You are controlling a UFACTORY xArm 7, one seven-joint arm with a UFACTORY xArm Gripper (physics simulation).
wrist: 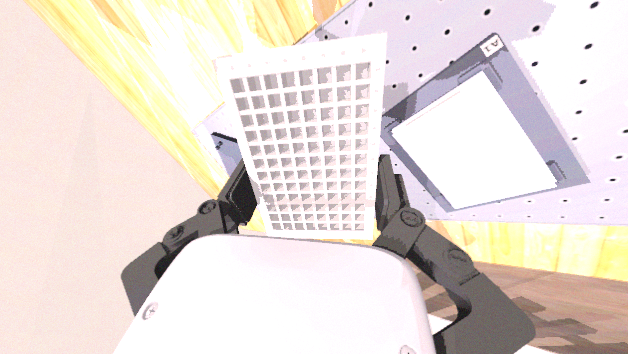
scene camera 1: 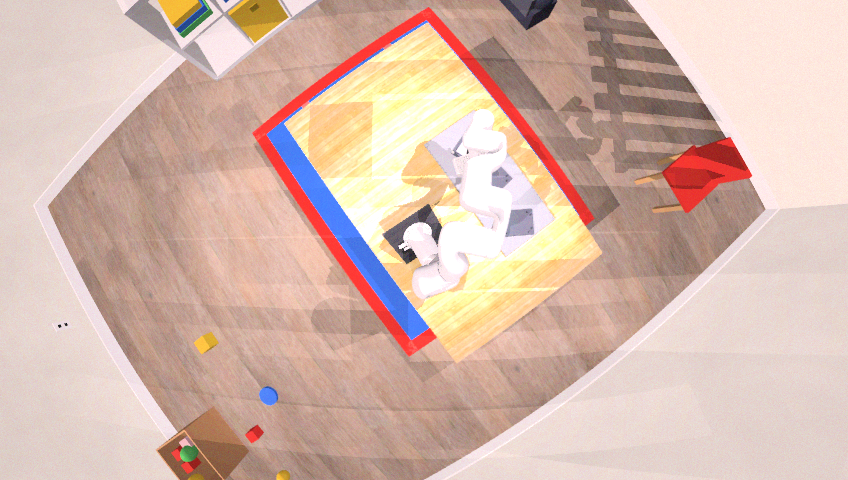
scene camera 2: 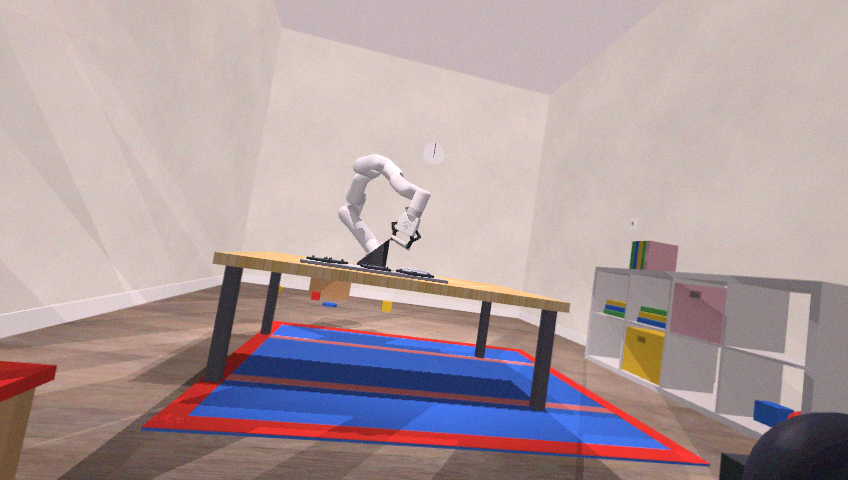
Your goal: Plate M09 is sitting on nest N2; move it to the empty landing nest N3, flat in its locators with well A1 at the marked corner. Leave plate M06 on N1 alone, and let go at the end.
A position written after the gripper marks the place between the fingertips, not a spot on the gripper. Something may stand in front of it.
In view: the gripper (wrist: pixel 314 169), a dark grey locator pegs (wrist: pixel 228 148) and a pale perforated board (scene camera 1: pixel 523 195).
The pale perforated board is seen too in the wrist view (wrist: pixel 568 59).
